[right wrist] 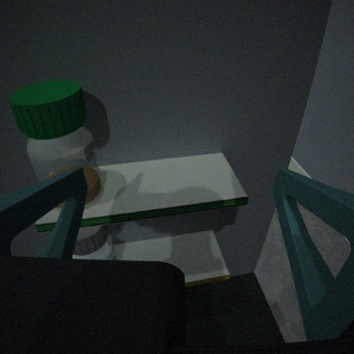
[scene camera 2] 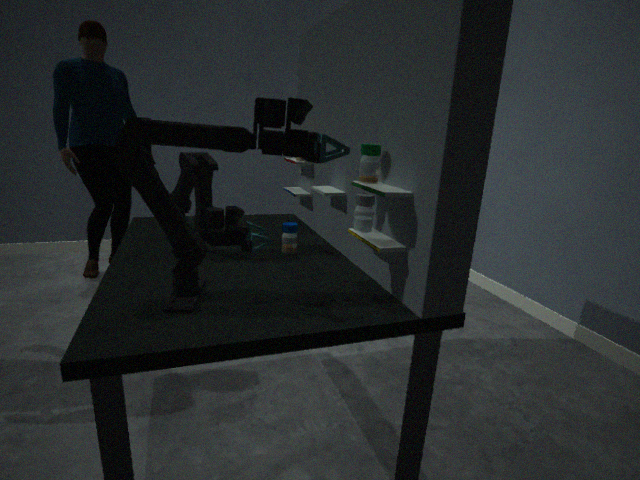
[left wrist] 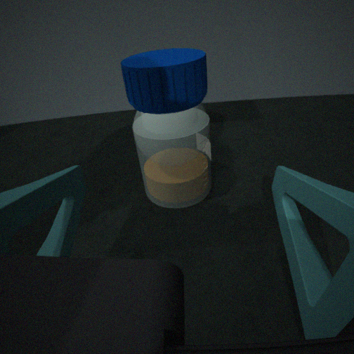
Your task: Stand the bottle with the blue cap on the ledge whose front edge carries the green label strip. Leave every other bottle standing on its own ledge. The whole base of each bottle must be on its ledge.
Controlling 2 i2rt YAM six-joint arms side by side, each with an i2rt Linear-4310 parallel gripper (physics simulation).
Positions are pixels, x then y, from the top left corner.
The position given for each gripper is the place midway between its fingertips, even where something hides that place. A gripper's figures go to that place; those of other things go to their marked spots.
Labels:
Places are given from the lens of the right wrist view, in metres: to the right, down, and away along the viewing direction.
right gripper (right wrist: pixel 179 177): 0.00, 0.00, 0.13
grey-capped bottle (right wrist: pixel 94 242): -0.09, 0.07, 0.27
yellow-strip ledge (right wrist: pixel 198 255): 0.03, 0.11, 0.37
green-strip ledge (right wrist: pixel 130 187): -0.05, 0.01, 0.27
wall panel (right wrist: pixel 154 86): -0.02, -0.09, 0.26
The marked spots on the yellow-strip ledge and the wall panel are 0.23 m apart.

